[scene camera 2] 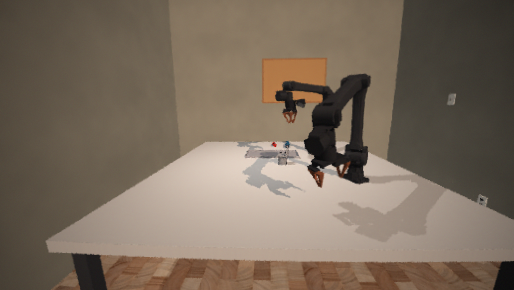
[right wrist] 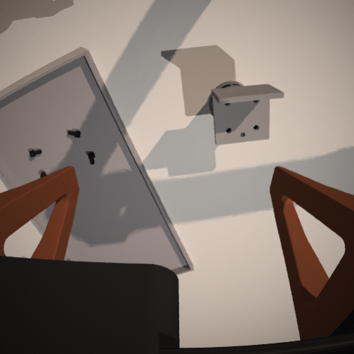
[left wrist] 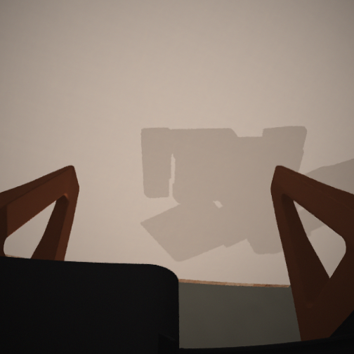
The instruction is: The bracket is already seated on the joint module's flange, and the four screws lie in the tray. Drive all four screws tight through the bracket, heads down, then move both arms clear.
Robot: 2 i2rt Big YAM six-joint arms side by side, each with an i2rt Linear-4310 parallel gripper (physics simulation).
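Places are measured from the left arm's base along level axes (x ahead, y left, z up), in centimetres.
Pixels of known places: left gripper, between the fingertips: (scene camera 2: 330, 182); right gripper, between the fingertips: (scene camera 2: 291, 122); left arm's base, origin of its link: (scene camera 2: 354, 179).
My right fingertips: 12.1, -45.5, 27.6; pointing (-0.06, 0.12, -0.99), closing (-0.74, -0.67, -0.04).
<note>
Ahead of a thing's pixels: the offset from my right fingertips to its top centre, as dx, dy, dz. "spot": to the spot under its first point. Level surfaces: height alone.
Several small black screws (right wrist: 75, 133) (right wrist: 35, 152) (right wrist: 91, 157) lie loose in the shallow grey tray (right wrist: 150, 250) (scene camera 2: 256, 154) in the right wrist view; one is partly hidden behind a finger. The grey bracket (right wrist: 242, 120) stands to the right of the tray, on the joint module (right wrist: 227, 84), which is mostly hidden beneath it. Dark holes show in the bracket's flat plate. My right gripper (scene camera 2: 289, 120) (right wrist: 174, 177) is open and empty, high above the table near the tray and bracket. My left gripper (scene camera 2: 331, 179) (left wrist: 174, 176) is open and empty, above the table and away from them.
A small red object {-14.5, -51.0, -24.2} (scene camera 2: 274, 144) and a blue one {spot: -22.4, -40.2, -24.3} (scene camera 2: 287, 144) are at the far side of the white table {dz -27.6} (scene camera 2: 165, 215), behind the tray. The left arm (scene camera 2: 358, 115) stands at the right in the scene view. Arm shadows cross the tray and bracket.
</note>
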